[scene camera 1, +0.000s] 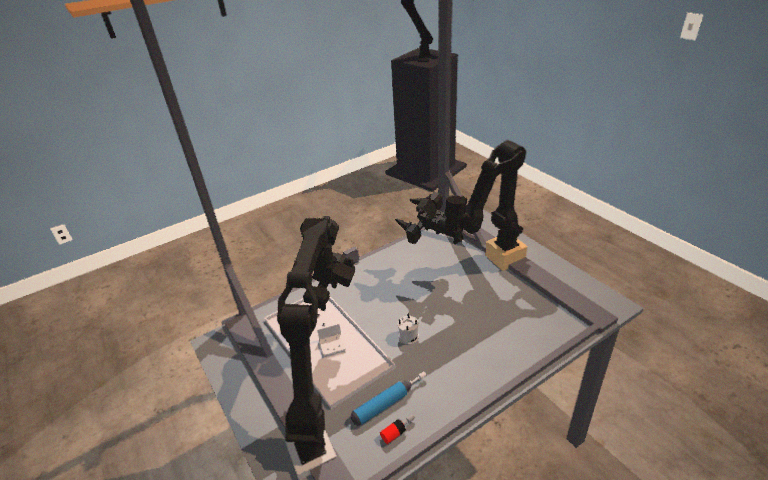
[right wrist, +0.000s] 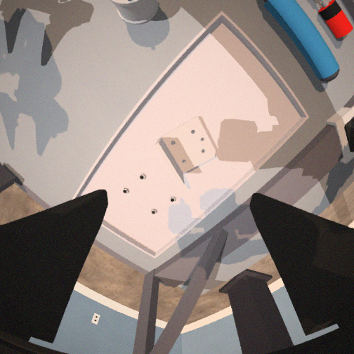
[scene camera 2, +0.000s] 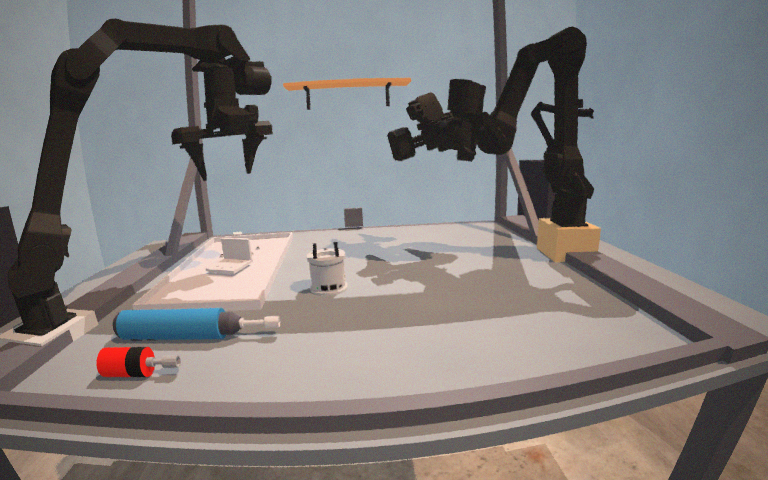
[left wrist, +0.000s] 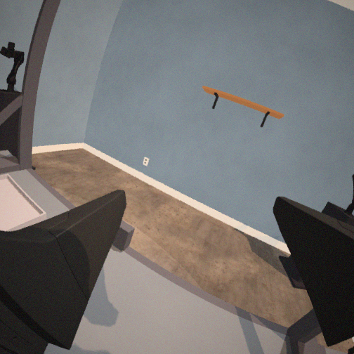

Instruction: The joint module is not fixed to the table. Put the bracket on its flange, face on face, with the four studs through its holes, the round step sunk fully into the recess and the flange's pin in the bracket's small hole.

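Where they show: left gripper, fingertip midpoint: (scene camera 1: 402, 209) (scene camera 2: 409, 133); right gripper, fingertip midpoint: (scene camera 1: 329, 299) (scene camera 2: 227, 177); left arm's base, origin of the base link: (scene camera 1: 506, 243) (scene camera 2: 568, 223); right arm's base, origin of the base link: (scene camera 1: 310, 448) (scene camera 2: 46, 323).
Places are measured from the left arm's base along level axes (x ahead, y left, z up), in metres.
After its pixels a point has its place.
The white joint module (scene camera 1: 407, 332) {x 0.504, y 0.166, z -0.014 m} (scene camera 2: 327, 275) {x 0.482, y 0.168, z -0.035 m} (right wrist: 136, 10) stands upright on the table, flange up, with dark studs rising from it. The grey-white L-shaped bracket (scene camera 1: 330, 340) {x 0.706, y 0.040, z -0.052 m} (scene camera 2: 236, 249) {x 0.698, y 0.026, z -0.030 m} (right wrist: 194, 142) lies in the tray, one plate flat and one upright, apart from the module; holes show in both plates. My right gripper (scene camera 2: 226, 175) {x 0.689, y 0.046, z 0.120 m} (right wrist: 180, 198) is open and empty, high above the tray. In scene camera 1 its fingers are partly hidden by its arm. My left gripper (scene camera 1: 404, 210) {x 0.330, y -0.148, z 0.186 m} (left wrist: 202, 201) is open and empty, raised high at the back right, far from both parts.
The pale tray (scene camera 1: 368, 362) {x 0.640, y 0.167, z -0.064 m} (scene camera 2: 237, 286) {x 0.652, y 0.142, z -0.064 m} (left wrist: 17, 205) (right wrist: 230, 75) also holds several small nuts (right wrist: 143, 176). A blue tool (scene camera 1: 380, 404) {x 0.683, y 0.331, z -0.032 m} (scene camera 2: 169, 324) {x 0.667, y 0.333, z -0.038 m} (right wrist: 305, 40) and a red tool (scene camera 1: 391, 432) {x 0.696, y 0.414, z -0.036 m} (scene camera 2: 116, 362) {x 0.687, y 0.419, z -0.042 m} (right wrist: 339, 22) lie near the front left. Raised beams edge the table.
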